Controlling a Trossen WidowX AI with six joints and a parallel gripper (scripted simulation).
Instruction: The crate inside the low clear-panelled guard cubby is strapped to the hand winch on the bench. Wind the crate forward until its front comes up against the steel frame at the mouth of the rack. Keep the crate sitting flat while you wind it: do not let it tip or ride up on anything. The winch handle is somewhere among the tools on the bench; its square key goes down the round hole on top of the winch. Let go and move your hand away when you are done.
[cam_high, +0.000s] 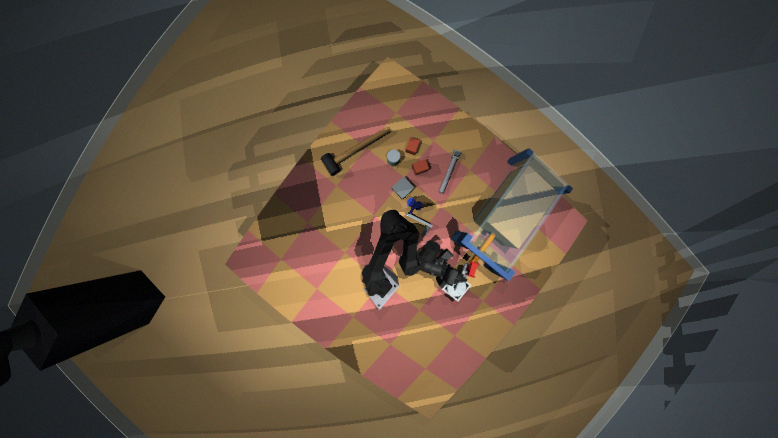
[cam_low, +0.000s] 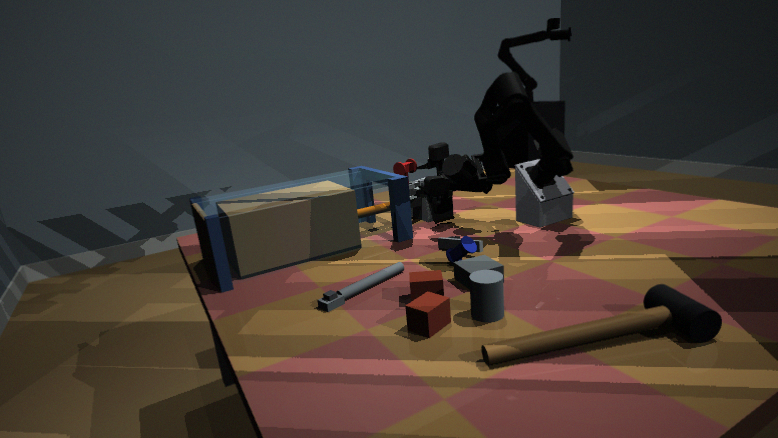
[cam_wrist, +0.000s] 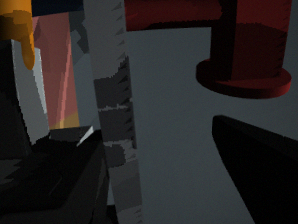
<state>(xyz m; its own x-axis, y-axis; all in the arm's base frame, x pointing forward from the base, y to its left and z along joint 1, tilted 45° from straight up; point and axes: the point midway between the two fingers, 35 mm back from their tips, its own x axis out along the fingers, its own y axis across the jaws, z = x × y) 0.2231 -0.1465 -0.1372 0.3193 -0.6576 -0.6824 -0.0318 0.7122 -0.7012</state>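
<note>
The grey crank arm lies 1 cm to the left of my gripper tip, 1 cm below it and 1 cm ahead of it. The rest, counted from my gripper tip: grey winch 10 cm below, 6 cm behind, 2 cm to the right; then blue-knobbed winch handle 30 cm to the left, 11 cm below, 8 cm ahead; then red knob 5 cm ahead, 2 cm to the left, 2 cm above.
</note>
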